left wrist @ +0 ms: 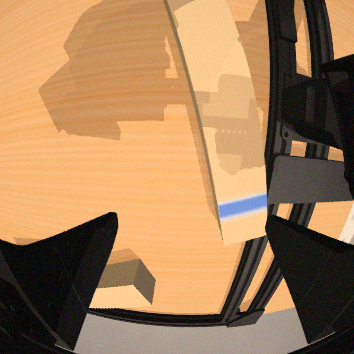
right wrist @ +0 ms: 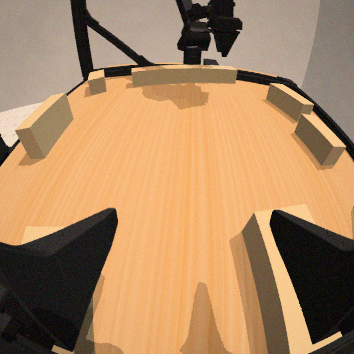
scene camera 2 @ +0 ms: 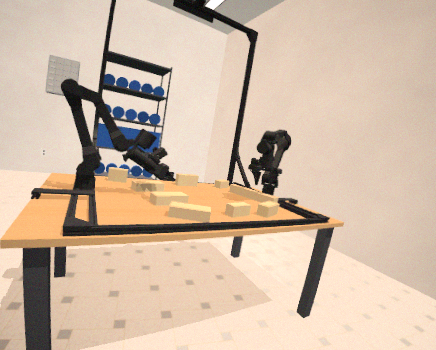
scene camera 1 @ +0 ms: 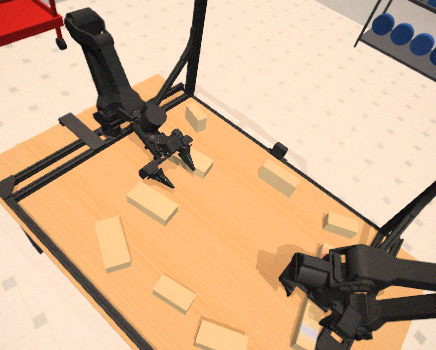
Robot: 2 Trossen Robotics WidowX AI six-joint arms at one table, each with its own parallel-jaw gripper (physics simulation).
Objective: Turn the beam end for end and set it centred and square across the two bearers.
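Frame: origin at the left arm's base, x right, y ahead, z up, level; millimetres.
Seen in the pictures: left gripper, fingertip midpoint: [left wrist: 194, 222] [right wrist: 220, 53] [scene camera 2: 263, 185] [scene camera 1: 303, 309]; right gripper, fingertip midpoint: [right wrist: 196, 217] [scene camera 2: 171, 178] [scene camera 1: 184, 179]; left arm's base at its link origin: [left wrist: 308, 109]; right arm's base at its link origin: [scene camera 2: 84, 188] [scene camera 1: 111, 130].
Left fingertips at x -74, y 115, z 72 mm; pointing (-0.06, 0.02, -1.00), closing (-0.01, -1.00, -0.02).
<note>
Pixels of each thing's top centre, then the offset from my left fingertips to it. "*": a spot on its surface instead.
- long pale beam at its top centre: [left wrist: 219, 68] [scene camera 1: 319, 291] [right wrist: 185, 65] [scene camera 2: 252, 190] dx +92, dy -17, dz -47 mm
- blue band at a spot on its surface: [left wrist: 243, 206] * dx -15, dy -46, dz -47 mm
The long pale beam [scene camera 1: 306, 325] [scene camera 2: 248, 192] [left wrist: 215, 55] [right wrist: 184, 75] lies flat near the table edge on the left arm's side. A blue band [left wrist: 243, 206] marks one end; a reddish mark shows near its other end in scene camera 1. My left gripper [scene camera 1: 306, 307] [scene camera 2: 263, 184] [left wrist: 194, 222] is open and empty above the table, close to the blue-banded end. My right gripper [scene camera 1: 184, 178] [right wrist: 196, 217] is open and empty above the gap between two pale blocks, one [scene camera 1: 152, 203] [right wrist: 257, 270] and another [scene camera 1: 201, 165] [right wrist: 40, 232]. I cannot tell which blocks are the bearers.
Other pale blocks lie around: one [scene camera 1: 113, 244] at the left, one [scene camera 1: 174, 293] and one [scene camera 1: 221, 336] [left wrist: 117, 295] towards the bottom, and several along the far edge, such as one [scene camera 1: 278, 178] [right wrist: 45, 125]. A black frame rail [scene camera 1: 82, 285] runs along the table edge.
</note>
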